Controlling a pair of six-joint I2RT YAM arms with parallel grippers.
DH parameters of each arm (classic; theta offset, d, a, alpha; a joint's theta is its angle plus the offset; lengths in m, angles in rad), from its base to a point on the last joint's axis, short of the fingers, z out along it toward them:
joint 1: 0 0.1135 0.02 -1.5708
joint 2: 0 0 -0.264 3.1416
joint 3: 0.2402 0 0.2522 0
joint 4: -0.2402 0 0.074 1.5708
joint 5: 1.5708 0 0 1.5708
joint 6: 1.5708 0.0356 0 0
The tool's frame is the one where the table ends.
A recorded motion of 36 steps. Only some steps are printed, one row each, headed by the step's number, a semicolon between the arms.
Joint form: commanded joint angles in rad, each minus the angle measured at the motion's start. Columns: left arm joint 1, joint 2, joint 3, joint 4, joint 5, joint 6; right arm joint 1, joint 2, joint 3, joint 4, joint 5, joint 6.
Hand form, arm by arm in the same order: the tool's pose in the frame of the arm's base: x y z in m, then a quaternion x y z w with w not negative. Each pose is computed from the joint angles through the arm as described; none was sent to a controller.
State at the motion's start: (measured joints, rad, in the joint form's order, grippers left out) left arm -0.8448 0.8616 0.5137 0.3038 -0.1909 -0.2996; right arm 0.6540 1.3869 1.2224 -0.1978 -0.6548 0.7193
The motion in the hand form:
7: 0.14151 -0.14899 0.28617 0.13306 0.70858 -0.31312 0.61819; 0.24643 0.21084 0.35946 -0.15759 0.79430 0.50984 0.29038
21: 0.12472 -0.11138 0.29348 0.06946 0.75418 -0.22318 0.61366; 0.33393 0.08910 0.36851 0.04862 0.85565 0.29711 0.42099
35: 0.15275 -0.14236 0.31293 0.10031 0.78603 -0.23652 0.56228; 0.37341 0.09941 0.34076 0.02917 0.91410 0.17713 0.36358
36: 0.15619 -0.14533 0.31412 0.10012 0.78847 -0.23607 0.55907; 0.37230 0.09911 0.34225 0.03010 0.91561 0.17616 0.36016
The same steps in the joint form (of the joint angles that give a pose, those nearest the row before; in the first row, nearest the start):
7: 0.0011 -0.0147 0.0107 -0.0216 0.0018 0.0088; -0.0052 0.0165 0.0363 -0.0356 0.0883 -0.0721
21: 0.0410 -0.2040 0.0449 -0.3627 -0.1681 -0.0133; -0.4224 0.1190 0.2205 -0.2501 0.3678 -0.2053
35: 0.0508 0.0242 0.2259 -0.4255 -0.0688 -0.0420; -0.4055 0.3248 0.4085 -0.4670 0.5271 -0.3511
36: 0.0531 0.0465 0.2417 -0.4268 -0.0654 -0.0453; -0.4055 0.3239 0.4159 -0.4830 0.5276 -0.3500

